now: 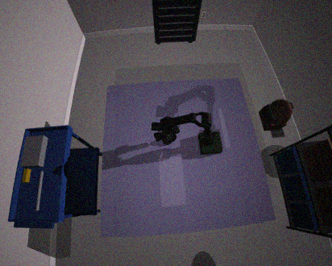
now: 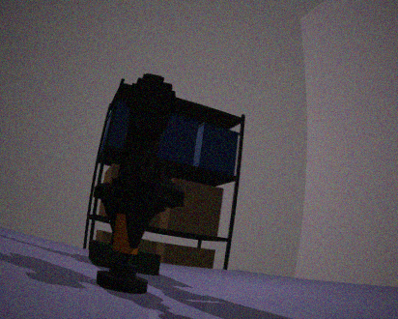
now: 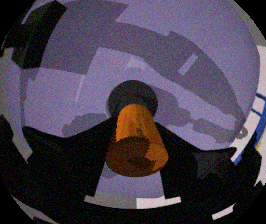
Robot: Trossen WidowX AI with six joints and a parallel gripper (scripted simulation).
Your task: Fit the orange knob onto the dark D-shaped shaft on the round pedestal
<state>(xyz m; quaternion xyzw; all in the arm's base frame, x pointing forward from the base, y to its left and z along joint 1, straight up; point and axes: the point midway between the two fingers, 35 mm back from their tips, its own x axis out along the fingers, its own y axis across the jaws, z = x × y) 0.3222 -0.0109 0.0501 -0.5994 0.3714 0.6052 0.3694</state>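
Right now the orange knob is 2 cm above my gripper tip. Round my gripper tip: dark pedestal 4 cm below.
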